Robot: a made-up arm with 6 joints.
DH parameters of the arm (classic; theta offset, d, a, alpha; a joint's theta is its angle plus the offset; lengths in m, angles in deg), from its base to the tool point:
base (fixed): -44.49 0 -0.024 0
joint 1: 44.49 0.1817 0.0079 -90
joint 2: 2.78 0 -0.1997 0
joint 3: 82.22 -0.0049 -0.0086 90
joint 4: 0 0.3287 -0.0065 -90
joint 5: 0 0.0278 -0.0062 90
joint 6: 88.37 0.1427 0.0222 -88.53
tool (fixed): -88.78 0.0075 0 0
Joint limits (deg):
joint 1: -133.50..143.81
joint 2: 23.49..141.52
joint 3: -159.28..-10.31
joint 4: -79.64..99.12
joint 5: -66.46..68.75
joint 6: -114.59..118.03
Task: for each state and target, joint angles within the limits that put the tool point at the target. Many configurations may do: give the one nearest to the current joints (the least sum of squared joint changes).
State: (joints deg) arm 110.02 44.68 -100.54 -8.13 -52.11 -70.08
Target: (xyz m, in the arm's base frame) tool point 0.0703 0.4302 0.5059
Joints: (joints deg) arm 72.67 80.24 -78.75 -2.21 -41.84 -72.62
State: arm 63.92 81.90 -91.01 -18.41 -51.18 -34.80
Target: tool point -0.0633 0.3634 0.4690
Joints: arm 79.47 69.10 -63.56 -30.71 -66.46 -31.85
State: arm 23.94 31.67 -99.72 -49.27 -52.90 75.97
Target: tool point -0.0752 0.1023 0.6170
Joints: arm 27.70 24.94 -67.49 -35.66 -66.46 79.08
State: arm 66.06 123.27 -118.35 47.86 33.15 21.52
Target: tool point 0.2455 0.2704 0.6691
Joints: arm 32.82 85.98 -119.89 47.13 35.95 21.77
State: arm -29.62 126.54 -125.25 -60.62 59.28 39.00
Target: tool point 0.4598 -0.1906 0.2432
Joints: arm -14.85 119.33 -112.12 -55.51 68.75 37.05
